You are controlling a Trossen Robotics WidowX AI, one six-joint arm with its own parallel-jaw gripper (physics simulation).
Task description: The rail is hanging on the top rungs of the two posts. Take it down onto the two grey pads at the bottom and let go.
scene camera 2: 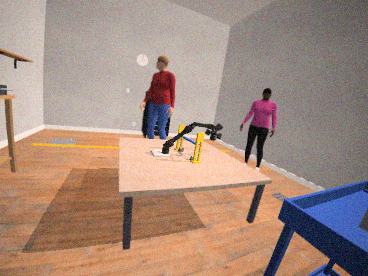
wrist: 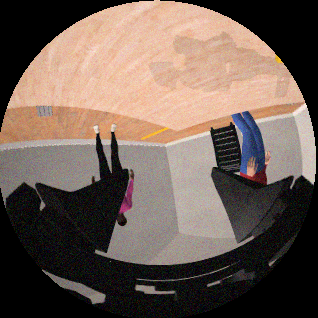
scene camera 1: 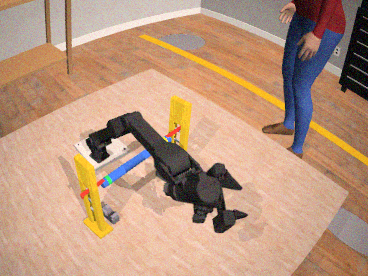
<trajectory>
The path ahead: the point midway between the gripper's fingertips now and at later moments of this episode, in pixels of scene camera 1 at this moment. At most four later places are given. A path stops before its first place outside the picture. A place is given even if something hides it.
My gripper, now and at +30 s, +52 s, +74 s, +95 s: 244, 202; 213, 175; 155, 135; 164, 149; 158, 144. At the last of these places it grips a blue rail.
</trajectory>
